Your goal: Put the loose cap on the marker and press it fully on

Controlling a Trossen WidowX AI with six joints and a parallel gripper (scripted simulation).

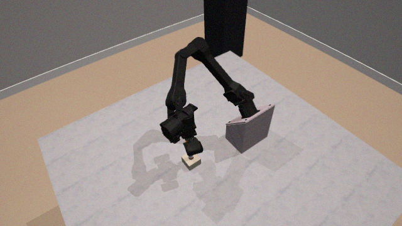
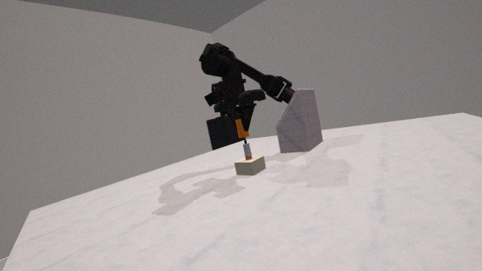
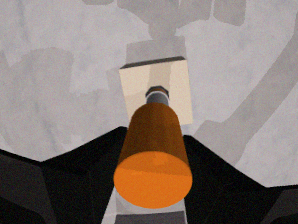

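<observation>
The orange cap lies 10 mm above my gripper tip. From my gripper tip the other things lie so: beige holder block (100 mm below).
</observation>
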